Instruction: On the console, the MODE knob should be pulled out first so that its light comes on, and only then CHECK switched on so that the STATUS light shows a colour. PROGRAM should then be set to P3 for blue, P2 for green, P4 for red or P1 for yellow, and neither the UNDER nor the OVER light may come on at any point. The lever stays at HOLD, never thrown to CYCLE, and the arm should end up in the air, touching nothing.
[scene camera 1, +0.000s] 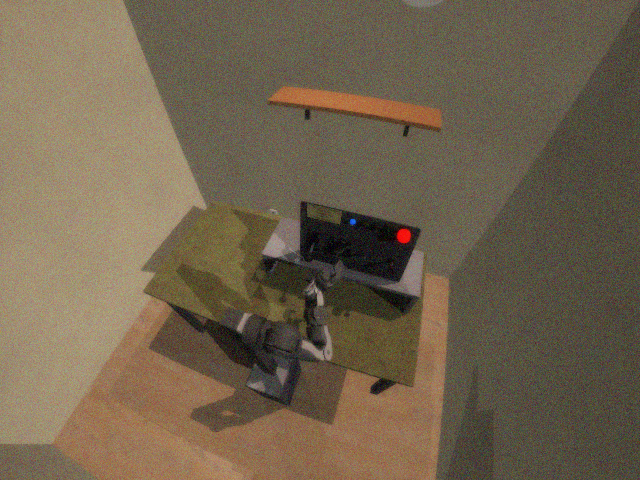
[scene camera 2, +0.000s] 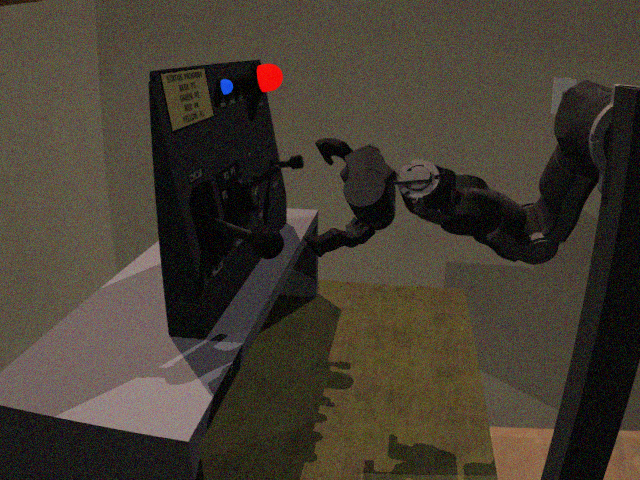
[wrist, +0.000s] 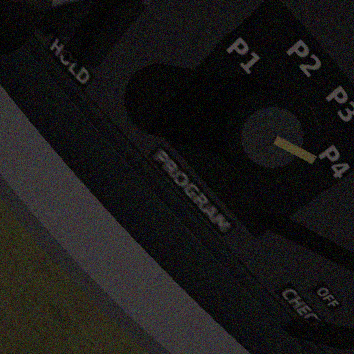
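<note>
The console (scene camera 1: 361, 258) (scene camera 2: 178, 155) is a dark upright panel. A large red light (scene camera 1: 403, 236) (scene camera 2: 269, 77) and a small blue light (scene camera 1: 352, 221) (scene camera 2: 226, 86) glow at its top; their labels are unreadable. In the wrist view the PROGRAM knob (wrist: 265, 124) points at P4. The lever's ball (scene camera 2: 268, 244) hangs low on its rod, toward the slot's lower end. A small dark knob (scene camera 2: 295, 162) sticks out on a stem, its label unreadable. CHECK's lettering (wrist: 299, 304) is partly cut by shadow; its setting is unclear. My gripper (scene camera 2: 316, 197) is open, in the air before the panel, apart from the knobs.
The console stands on a grey riser (scene camera 1: 412, 273) (scene camera 2: 124, 408) on the green table (scene camera 1: 372, 346) (scene camera 2: 403, 335). A yellow card (scene camera 1: 324, 212) (scene camera 2: 187, 99) is on the panel's upper left. An orange shelf (scene camera 1: 356, 105) hangs on the wall above. The lever juts out on the panel's left side.
</note>
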